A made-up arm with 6 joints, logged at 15 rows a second.
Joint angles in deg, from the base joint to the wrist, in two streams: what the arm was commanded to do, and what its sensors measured. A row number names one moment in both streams.
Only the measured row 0 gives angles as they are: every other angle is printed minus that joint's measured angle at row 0.
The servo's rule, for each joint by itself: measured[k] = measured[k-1] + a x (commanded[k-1-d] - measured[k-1]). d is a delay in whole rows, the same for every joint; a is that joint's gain. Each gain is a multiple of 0.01, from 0.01 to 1. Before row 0 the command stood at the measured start. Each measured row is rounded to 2 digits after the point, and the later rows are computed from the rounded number. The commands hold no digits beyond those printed.
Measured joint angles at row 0:
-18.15, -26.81, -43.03, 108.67, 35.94, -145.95
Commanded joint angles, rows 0 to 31:
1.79, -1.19, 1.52, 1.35, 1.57, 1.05
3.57, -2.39, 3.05, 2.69, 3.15, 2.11
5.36, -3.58, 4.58, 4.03, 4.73, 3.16
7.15, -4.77, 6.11, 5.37, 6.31, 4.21
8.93, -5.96, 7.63, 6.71, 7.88, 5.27
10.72, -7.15, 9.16, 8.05, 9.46, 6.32
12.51, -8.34, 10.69, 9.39, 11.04, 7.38
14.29, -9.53, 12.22, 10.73, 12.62, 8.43
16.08, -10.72, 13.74, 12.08, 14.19, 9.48
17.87, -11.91, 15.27, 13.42, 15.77, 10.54
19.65, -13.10, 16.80, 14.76, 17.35, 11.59
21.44, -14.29, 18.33, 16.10, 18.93, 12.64
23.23, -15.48, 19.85, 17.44, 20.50, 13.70
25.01, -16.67, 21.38, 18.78, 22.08, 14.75
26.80, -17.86, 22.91, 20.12, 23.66, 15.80
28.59, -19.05, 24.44, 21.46, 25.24, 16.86
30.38, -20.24, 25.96, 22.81, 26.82, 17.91
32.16, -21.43, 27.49, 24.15, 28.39, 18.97
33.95, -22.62, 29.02, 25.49, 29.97, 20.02
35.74, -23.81, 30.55, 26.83, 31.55, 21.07
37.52, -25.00, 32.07, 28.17, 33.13, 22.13
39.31, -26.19, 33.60, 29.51, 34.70, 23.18
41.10, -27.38, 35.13, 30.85, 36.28, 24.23
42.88, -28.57, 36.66, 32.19, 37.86, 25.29
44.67, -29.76, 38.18, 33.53, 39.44, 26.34
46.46, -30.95, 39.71, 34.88, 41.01, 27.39
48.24, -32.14, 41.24, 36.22, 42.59, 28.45
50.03, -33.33, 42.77, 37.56, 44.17, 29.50
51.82, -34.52, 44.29, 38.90, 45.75, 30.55
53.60, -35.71, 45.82, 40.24, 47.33, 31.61
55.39, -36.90, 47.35, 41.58, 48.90, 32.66
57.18, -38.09, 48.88, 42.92, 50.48, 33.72
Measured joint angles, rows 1 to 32:
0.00, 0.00, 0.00, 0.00, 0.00, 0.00
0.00, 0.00, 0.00, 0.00, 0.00, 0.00
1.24, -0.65, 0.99, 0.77, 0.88, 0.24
2.85, -1.61, 2.33, 1.86, 2.15, 0.67
4.58, -2.69, 3.79, 3.10, 3.59, 1.24
6.35, -3.83, 5.30, 4.39, 5.11, 1.92
8.13, -5.00, 6.81, 5.71, 6.66, 2.69
9.92, -6.18, 8.34, 7.04, 8.23, 3.52
11.71, -7.37, 9.87, 8.38, 9.80, 4.41
13.49, -8.56, 11.40, 9.72, 11.38, 5.33
15.28, -9.75, 12.92, 11.07, 12.95, 6.28
17.07, -10.94, 14.45, 12.41, 14.53, 7.26
18.85, -12.13, 15.98, 13.75, 16.11, 8.26
20.64, -13.32, 17.51, 15.09, 17.69, 9.27
22.43, -14.51, 19.03, 16.43, 19.26, 10.29
24.21, -15.70, 20.56, 17.77, 20.84, 11.32
26.00, -16.89, 22.09, 19.11, 22.42, 12.35
27.79, -18.08, 23.62, 20.45, 24.00, 13.39
29.58, -19.27, 25.14, 21.80, 25.58, 14.43
31.36, -20.46, 26.67, 23.14, 27.15, 15.47
33.15, -21.65, 28.20, 24.48, 28.73, 16.52
34.94, -22.84, 29.73, 25.82, 30.31, 17.57
36.72, -24.03, 31.25, 27.16, 31.89, 18.62
38.51, -25.22, 32.78, 28.50, 33.46, 19.67
40.30, -26.41, 34.31, 29.84, 35.04, 20.72
42.08, -27.60, 35.84, 31.18, 36.62, 21.77
43.87, -28.79, 37.36, 32.52, 38.20, 22.82
45.66, -29.98, 38.89, 33.87, 39.77, 23.87
47.44, -31.17, 40.42, 35.21, 41.35, 24.92
49.23, -32.36, 41.95, 36.55, 42.93, 25.97
51.02, -33.55, 43.47, 37.89, 44.51, 27.02
52.80, -34.74, 45.00, 39.23, 46.09, 28.08
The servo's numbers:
d 2
a 0.69 0.55 0.65 0.57 0.56 0.23

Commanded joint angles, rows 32 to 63:
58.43, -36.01, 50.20, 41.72, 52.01, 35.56
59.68, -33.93, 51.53, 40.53, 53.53, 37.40
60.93, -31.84, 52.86, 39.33, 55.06, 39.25
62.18, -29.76, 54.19, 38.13, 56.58, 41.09
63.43, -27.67, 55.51, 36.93, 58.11, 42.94
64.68, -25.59, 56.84, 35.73, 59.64, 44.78
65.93, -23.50, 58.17, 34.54, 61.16, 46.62
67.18, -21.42, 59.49, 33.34, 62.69, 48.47
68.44, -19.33, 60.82, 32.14, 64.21, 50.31
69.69, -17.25, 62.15, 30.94, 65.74, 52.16
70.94, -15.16, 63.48, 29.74, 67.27, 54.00
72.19, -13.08, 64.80, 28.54, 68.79, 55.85
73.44, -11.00, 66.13, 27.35, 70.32, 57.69
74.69, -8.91, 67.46, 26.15, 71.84, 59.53
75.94, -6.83, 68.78, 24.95, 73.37, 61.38
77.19, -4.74, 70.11, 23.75, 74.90, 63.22
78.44, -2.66, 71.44, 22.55, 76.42, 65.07
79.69, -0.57, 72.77, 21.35, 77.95, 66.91
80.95, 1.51, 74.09, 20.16, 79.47, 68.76
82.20, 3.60, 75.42, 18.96, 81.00, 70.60
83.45, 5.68, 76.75, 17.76, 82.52, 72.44
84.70, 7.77, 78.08, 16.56, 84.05, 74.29
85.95, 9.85, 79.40, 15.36, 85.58, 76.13
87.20, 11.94, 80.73, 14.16, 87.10, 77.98
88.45, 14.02, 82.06, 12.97, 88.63, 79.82
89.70, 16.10, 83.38, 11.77, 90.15, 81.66
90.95, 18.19, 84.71, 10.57, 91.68, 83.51
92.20, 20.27, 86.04, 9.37, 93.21, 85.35
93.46, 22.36, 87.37, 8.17, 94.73, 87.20
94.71, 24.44, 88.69, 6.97, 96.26, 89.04
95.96, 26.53, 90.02, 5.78, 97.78, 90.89
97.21, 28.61, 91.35, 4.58, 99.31, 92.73
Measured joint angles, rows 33 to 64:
54.59, -35.93, 46.53, 40.57, 47.66, 29.13
56.38, -37.12, 48.06, 41.91, 49.24, 30.19
57.79, -36.51, 49.45, 41.80, 50.79, 31.43
59.09, -35.09, 50.80, 41.08, 52.32, 32.80
60.36, -33.30, 52.14, 40.08, 53.85, 34.28
61.62, -31.35, 53.47, 38.97, 55.38, 35.85
62.87, -29.33, 54.80, 37.81, 56.91, 37.48
64.12, -27.27, 56.13, 36.62, 58.44, 39.16
65.37, -25.20, 57.46, 35.43, 59.96, 40.88
66.62, -23.12, 58.78, 34.24, 61.49, 42.63
67.88, -21.04, 60.11, 33.04, 63.01, 44.40
69.13, -18.96, 61.44, 31.84, 64.54, 46.18
70.38, -16.87, 62.77, 30.64, 66.07, 47.98
71.63, -14.79, 64.09, 29.44, 67.59, 49.79
72.88, -12.71, 65.42, 28.25, 69.12, 51.61
74.13, -10.62, 66.75, 27.05, 70.64, 53.43
75.38, -8.54, 68.07, 25.85, 72.17, 55.26
76.63, -6.45, 69.40, 24.65, 73.70, 57.09
77.88, -4.37, 70.73, 23.45, 75.22, 58.93
79.13, -2.28, 72.06, 22.25, 76.75, 60.77
80.39, -0.20, 73.38, 21.06, 78.27, 62.61
81.64, 1.89, 74.71, 19.86, 79.80, 64.45
82.89, 3.97, 76.04, 18.66, 81.32, 66.29
84.14, 6.06, 77.37, 17.46, 82.85, 68.13
85.39, 8.14, 78.69, 16.26, 84.38, 69.97
86.64, 10.23, 80.02, 15.06, 85.90, 71.81
87.89, 12.31, 81.35, 13.87, 87.43, 73.65
89.14, 14.39, 82.67, 12.67, 88.95, 75.49
90.39, 16.48, 84.00, 11.47, 90.48, 77.33
91.64, 18.56, 85.33, 10.27, 92.01, 79.17
92.90, 20.65, 86.66, 9.07, 93.53, 81.02
94.15, 22.73, 87.98, 7.87, 95.06, 82.86

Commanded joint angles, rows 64 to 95:
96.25, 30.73, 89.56, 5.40, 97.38, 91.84
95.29, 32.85, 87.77, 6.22, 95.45, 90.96
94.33, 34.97, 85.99, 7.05, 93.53, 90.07
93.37, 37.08, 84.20, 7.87, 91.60, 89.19
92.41, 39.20, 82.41, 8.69, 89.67, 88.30
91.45, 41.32, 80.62, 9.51, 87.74, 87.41
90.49, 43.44, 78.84, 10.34, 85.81, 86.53
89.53, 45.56, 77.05, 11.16, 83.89, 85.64
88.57, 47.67, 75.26, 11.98, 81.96, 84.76
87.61, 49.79, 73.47, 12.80, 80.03, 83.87
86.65, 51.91, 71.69, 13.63, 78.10, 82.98
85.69, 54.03, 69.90, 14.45, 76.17, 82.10
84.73, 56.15, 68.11, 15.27, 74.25, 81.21
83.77, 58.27, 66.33, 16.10, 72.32, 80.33
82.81, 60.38, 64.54, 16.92, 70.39, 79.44
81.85, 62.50, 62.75, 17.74, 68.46, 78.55
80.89, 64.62, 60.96, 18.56, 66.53, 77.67
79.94, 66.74, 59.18, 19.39, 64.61, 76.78
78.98, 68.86, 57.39, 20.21, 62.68, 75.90
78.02, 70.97, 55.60, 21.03, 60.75, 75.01
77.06, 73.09, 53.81, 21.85, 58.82, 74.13
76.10, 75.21, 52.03, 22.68, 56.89, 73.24
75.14, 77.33, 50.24, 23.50, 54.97, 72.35
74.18, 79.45, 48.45, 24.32, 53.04, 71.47
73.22, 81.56, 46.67, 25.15, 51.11, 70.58
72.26, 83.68, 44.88, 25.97, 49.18, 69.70
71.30, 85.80, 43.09, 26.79, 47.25, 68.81
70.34, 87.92, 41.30, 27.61, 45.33, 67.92
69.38, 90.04, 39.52, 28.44, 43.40, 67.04
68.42, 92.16, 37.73, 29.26, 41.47, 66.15
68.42, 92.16, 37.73, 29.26, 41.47, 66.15
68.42, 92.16, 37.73, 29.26, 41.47, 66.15
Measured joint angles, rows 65 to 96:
95.40, 24.82, 89.31, 6.68, 96.58, 84.71
96.65, 26.90, 90.64, 5.48, 98.11, 86.55
96.37, 29.01, 89.94, 5.43, 97.70, 87.77
95.62, 31.12, 88.53, 5.88, 96.44, 88.50
94.73, 33.24, 86.88, 6.55, 94.81, 88.86
93.79, 35.35, 85.14, 7.30, 93.01, 88.94
92.84, 37.47, 83.37, 8.09, 91.14, 88.79
91.88, 39.59, 81.58, 8.90, 89.24, 88.47
90.92, 41.71, 79.80, 9.72, 87.32, 88.02
89.96, 43.83, 78.01, 10.54, 85.40, 87.47
89.00, 45.94, 76.22, 11.36, 83.47, 86.85
88.04, 48.06, 74.43, 12.18, 81.54, 86.16
87.08, 50.18, 72.65, 13.01, 79.61, 85.43
86.12, 52.30, 70.86, 13.83, 77.68, 84.66
85.16, 54.42, 69.07, 14.65, 75.76, 83.87
84.20, 56.54, 67.29, 15.48, 73.83, 83.06
83.24, 58.65, 65.50, 16.30, 71.90, 82.23
82.28, 60.77, 63.71, 17.12, 69.97, 81.38
81.32, 62.89, 61.92, 17.94, 68.04, 80.53
80.37, 65.01, 60.14, 18.77, 66.12, 79.67
79.41, 67.13, 58.35, 19.59, 64.19, 78.80
78.45, 69.24, 56.56, 20.41, 62.26, 77.93
77.49, 71.36, 54.77, 21.23, 60.33, 77.06
76.53, 73.48, 52.99, 22.06, 58.40, 76.18
75.57, 75.60, 51.20, 22.88, 56.48, 75.30
74.61, 77.72, 49.41, 23.70, 54.55, 74.42
73.65, 79.83, 47.63, 24.53, 52.62, 73.54
72.69, 81.95, 45.84, 25.35, 50.69, 72.66
71.73, 84.07, 44.05, 26.17, 48.76, 71.77
70.77, 86.19, 42.26, 26.99, 46.84, 70.88
69.81, 88.31, 40.48, 27.82, 44.91, 70.00
68.85, 90.43, 38.69, 28.64, 42.98, 69.11

